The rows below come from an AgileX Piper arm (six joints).
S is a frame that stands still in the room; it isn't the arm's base.
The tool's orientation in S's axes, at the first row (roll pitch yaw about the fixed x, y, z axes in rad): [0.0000, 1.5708, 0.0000]
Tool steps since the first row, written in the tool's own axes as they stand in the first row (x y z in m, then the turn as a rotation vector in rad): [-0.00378, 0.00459, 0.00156, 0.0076, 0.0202, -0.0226]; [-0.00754, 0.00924, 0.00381, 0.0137, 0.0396, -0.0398]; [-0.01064, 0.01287, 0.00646, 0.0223, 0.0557, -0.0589]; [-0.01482, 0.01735, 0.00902, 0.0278, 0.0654, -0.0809]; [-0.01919, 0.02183, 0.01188, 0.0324, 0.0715, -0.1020]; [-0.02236, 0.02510, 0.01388, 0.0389, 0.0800, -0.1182]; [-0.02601, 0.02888, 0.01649, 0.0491, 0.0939, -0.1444]
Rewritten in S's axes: [0.00156, 0.00459, 0.00378, -0.0226, 0.0202, -0.0076]; [0.00381, 0.00924, 0.00754, -0.0398, 0.0396, -0.0137]; [0.00646, 0.01287, 0.01064, -0.0589, 0.0557, -0.0223]; [0.00902, 0.01735, 0.01482, -0.0809, 0.0654, -0.0278]; [0.01188, 0.02183, 0.01919, -0.1020, 0.0715, -0.0324]; [0.01388, 0.02510, 0.02236, -0.1182, 0.0800, -0.0389]; [0.01649, 0.02888, 0.02601, -0.1444, 0.0939, -0.0491]
